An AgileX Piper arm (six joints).
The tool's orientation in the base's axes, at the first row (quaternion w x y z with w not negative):
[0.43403, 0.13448, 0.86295, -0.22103]
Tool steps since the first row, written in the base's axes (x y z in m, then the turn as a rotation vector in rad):
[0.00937, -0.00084, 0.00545, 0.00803, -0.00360, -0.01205]
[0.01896, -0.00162, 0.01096, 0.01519, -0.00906, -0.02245]
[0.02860, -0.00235, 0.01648, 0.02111, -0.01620, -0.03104]
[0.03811, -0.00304, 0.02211, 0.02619, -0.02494, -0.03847]
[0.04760, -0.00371, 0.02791, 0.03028, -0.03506, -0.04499]
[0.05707, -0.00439, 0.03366, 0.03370, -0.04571, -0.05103]
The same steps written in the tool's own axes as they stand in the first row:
[-0.00994, 0.00180, 0.00402, 0.00488, 0.00348, 0.01366]
[-0.02006, 0.00373, 0.00812, 0.00887, 0.00454, 0.02679]
[-0.03021, 0.00573, 0.01223, 0.01205, 0.00314, 0.03894]
[-0.04037, 0.00767, 0.01618, 0.01473, -0.00031, 0.05070]
[-0.05066, 0.00958, 0.02001, 0.01719, -0.00562, 0.06199]
[-0.06090, 0.01148, 0.02386, 0.01964, -0.01179, 0.07283]

